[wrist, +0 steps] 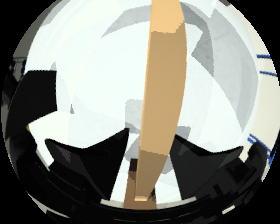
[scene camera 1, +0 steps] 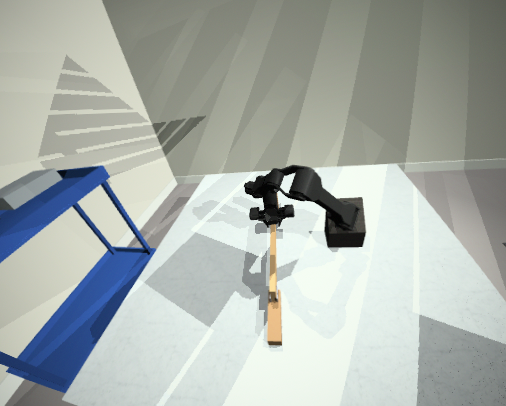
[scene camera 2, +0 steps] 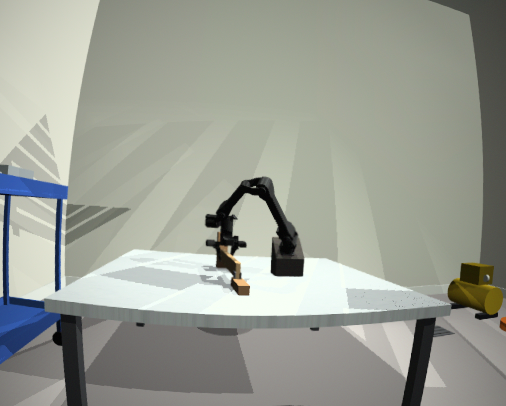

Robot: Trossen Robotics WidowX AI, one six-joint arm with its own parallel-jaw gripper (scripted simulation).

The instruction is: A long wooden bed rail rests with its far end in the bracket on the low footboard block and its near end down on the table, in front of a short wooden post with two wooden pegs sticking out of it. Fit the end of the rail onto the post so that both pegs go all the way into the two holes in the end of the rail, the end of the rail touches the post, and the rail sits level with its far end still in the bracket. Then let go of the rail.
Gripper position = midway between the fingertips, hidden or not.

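I can see my gripper (scene camera 1: pixel 273 226), and I see that same gripper (wrist: pixel 147 132) here too.
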